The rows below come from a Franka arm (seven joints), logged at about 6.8 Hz.
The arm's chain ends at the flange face. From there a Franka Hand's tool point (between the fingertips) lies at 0.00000 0.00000 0.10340 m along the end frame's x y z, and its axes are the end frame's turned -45 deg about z.
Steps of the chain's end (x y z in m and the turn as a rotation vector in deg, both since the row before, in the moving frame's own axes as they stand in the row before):
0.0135 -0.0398 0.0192 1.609 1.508 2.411
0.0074 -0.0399 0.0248 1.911 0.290 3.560
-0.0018 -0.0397 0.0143 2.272 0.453 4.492
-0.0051 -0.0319 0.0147 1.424 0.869 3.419
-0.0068 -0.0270 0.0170 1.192 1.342 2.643
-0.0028 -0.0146 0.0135 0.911 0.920 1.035
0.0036 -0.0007 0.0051 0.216 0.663 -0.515
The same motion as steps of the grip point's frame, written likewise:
0.0417 -0.0186 0.0191 0.071 2.204 2.411
0.0363 -0.0250 0.0247 1.146 1.556 3.560
0.0304 -0.0315 0.0142 1.286 1.927 4.492
0.0219 -0.0268 0.0147 0.392 1.621 3.419
0.0175 -0.0236 0.0169 -0.106 1.792 2.643
0.0107 -0.0123 0.0135 -0.006 1.295 1.035
0.0042 0.0026 0.0051 -0.316 0.622 -0.515

